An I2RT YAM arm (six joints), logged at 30 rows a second.
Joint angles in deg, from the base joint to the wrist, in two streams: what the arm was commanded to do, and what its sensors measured. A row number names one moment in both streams.
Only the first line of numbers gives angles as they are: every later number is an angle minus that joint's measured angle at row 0.
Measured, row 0:
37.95 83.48 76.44 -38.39 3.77 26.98
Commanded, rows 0 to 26:
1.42 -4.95 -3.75 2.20 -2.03 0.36
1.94 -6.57 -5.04 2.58 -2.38 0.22
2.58 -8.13 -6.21 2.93 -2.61 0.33
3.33 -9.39 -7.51 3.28 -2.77 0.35
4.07 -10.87 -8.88 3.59 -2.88 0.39
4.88 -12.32 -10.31 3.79 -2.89 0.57
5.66 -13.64 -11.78 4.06 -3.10 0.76
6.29 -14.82 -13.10 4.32 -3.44 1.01
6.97 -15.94 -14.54 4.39 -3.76 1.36
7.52 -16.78 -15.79 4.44 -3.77 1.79
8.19 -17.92 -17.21 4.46 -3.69 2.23
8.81 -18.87 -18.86 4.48 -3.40 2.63
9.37 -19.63 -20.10 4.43 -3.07 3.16
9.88 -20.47 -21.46 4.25 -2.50 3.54
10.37 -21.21 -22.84 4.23 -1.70 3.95
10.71 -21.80 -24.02 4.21 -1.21 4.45
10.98 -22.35 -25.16 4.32 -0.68 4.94
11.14 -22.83 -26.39 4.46 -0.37 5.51
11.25 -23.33 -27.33 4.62 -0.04 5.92
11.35 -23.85 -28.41 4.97 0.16 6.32
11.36 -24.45 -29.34 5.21 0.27 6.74
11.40 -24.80 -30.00 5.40 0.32 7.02
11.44 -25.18 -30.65 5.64 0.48 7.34
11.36 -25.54 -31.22 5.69 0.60 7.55
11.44 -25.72 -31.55 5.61 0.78 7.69
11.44 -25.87 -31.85 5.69 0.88 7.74
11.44 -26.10 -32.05 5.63 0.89 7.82
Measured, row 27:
11.13 -24.85 -30.88 4.17 -0.50 6.45
